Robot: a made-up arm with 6 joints.
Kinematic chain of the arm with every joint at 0, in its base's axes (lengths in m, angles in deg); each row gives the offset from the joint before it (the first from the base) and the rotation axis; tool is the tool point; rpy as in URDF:
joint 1: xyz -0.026 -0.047 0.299 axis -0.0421 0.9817 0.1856
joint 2: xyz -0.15 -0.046 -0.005 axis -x
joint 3: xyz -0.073 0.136 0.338 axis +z
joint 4: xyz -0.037 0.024 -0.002 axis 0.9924 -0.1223 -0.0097
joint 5: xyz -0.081 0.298 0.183 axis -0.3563 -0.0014 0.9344
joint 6: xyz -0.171 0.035 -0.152 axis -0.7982 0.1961 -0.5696
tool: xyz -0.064 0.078 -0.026 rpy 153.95 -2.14 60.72
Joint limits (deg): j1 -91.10..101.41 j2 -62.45..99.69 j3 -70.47..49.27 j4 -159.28..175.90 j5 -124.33..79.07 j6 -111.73..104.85
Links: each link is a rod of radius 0.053 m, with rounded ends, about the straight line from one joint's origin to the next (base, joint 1, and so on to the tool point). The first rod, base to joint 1, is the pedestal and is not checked.
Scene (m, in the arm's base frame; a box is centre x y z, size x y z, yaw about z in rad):
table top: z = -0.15
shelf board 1: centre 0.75 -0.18 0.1 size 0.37 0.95 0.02 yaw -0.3
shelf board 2: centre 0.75 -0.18 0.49 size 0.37 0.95 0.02 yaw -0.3
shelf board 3: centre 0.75 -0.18 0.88 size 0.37 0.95 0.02 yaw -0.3
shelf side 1: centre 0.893 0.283 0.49 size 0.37 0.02 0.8 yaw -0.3
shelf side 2: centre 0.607 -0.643 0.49 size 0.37 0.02 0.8 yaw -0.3
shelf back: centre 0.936 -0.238 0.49 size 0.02 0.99 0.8 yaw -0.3
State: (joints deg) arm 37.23 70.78 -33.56 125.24 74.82 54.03
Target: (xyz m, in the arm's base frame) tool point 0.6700 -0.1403 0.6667
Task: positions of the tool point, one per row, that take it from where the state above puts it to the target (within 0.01 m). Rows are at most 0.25 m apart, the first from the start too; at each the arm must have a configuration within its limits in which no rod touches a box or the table.
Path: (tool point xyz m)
1: -0.4062 0.3398 0.5713
2: -0.2832 0.3517 0.7109
3: -0.1223 0.3361 0.8178
4: 0.0625 0.2916 0.8796
5: 0.2530 0.2186 0.8901
6: 0.4292 0.1194 0.8507
7: 0.5727 -0.0021 0.7708
8: 0.6700 -0.1402 0.6667

